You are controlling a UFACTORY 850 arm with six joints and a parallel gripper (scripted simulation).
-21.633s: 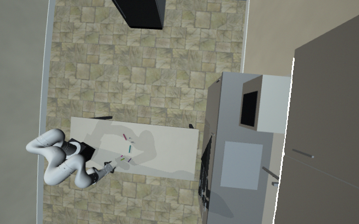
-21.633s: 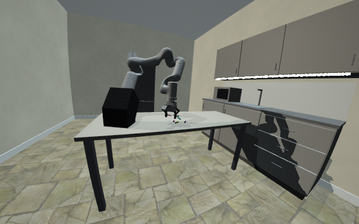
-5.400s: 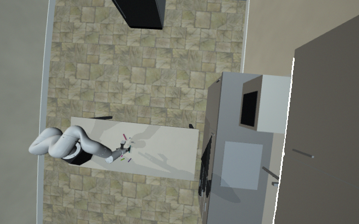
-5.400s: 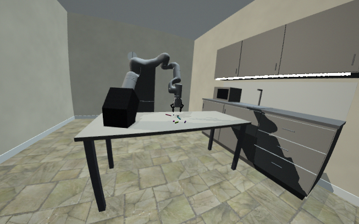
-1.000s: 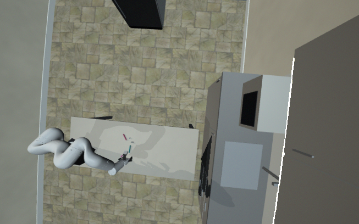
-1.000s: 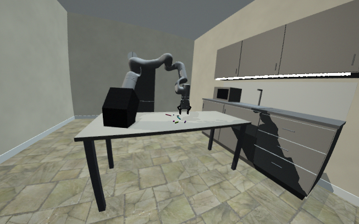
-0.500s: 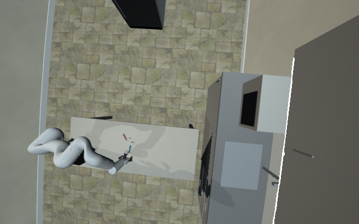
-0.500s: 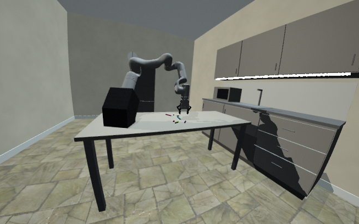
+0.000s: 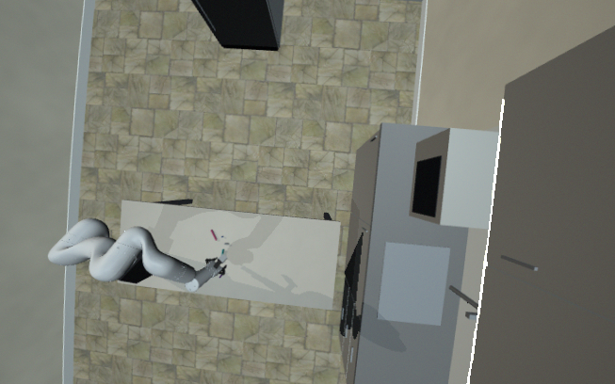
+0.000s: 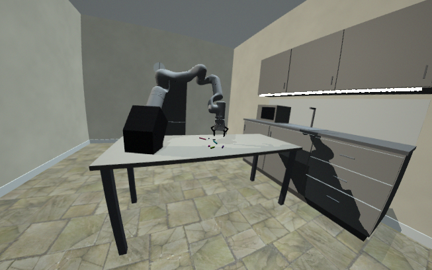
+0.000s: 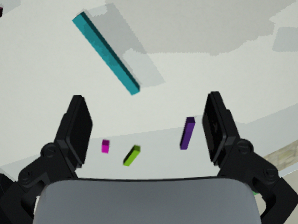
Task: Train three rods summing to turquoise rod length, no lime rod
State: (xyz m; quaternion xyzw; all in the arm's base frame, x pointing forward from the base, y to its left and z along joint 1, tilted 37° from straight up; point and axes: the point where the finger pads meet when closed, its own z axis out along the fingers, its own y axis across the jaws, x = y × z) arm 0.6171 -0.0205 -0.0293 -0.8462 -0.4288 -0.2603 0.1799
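Right now my hand is 17 cm to the right of the small blue rod, 7 cm above it and 4 cm past it. From my hand the other things lie so: turquoise rod: 7 cm below, 3 cm to the left, 3 cm behind; grey rod: 12 cm to the left, 7 cm below; purple rod: 13 cm to the right, 7 cm below, 1 cm behind.
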